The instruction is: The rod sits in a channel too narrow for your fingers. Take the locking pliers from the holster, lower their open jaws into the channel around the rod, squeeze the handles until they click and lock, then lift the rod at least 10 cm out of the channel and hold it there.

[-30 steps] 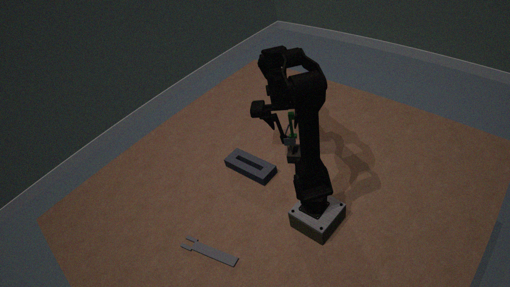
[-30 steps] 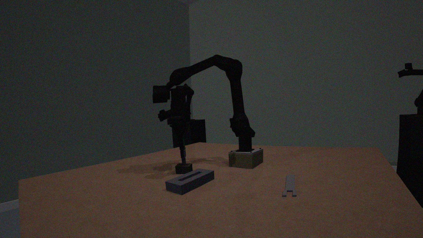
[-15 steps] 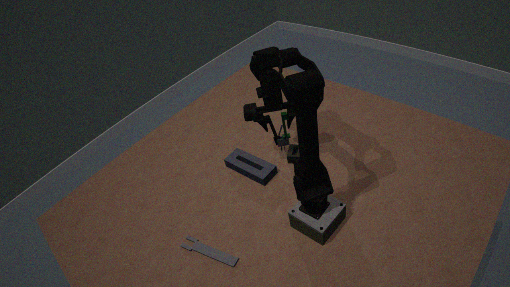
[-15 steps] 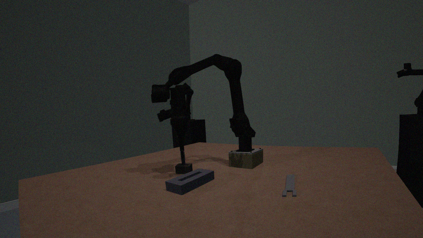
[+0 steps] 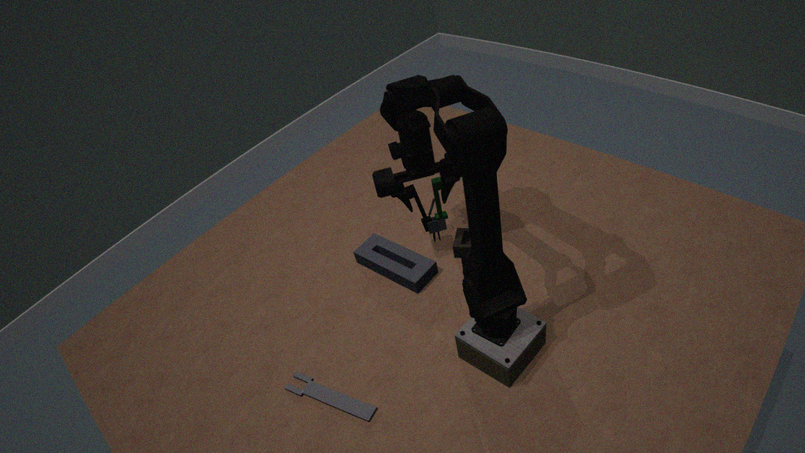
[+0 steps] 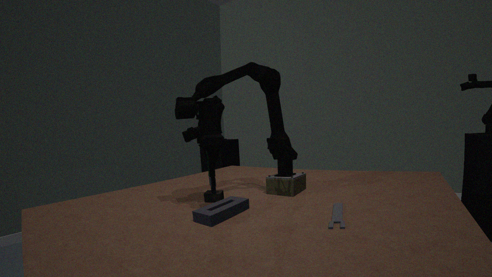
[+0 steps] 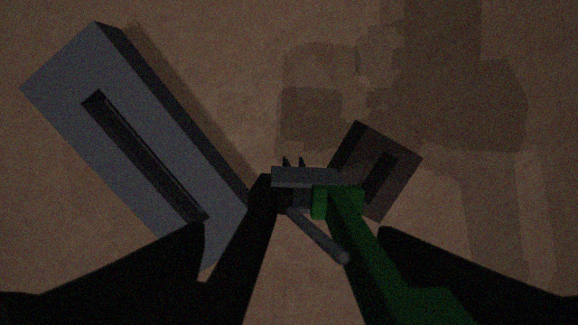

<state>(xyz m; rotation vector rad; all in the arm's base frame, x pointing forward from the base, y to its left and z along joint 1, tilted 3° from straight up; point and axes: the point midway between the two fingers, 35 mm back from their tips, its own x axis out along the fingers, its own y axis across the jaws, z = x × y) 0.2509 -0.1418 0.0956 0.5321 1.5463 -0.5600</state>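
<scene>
Right now the grey channel block is 60 mm ahead of my gripper tip, 80 mm to the left of it and 120 mm below it. Also, from my gripper tip: flat grey forked plate: 20 mm behind, 400 mm to the left, 130 mm below; then dark holster: 50 mm behind, 50 mm to the right, 130 mm below; then dark rod: 60 mm ahead, 80 mm to the left, 130 mm below.
</scene>
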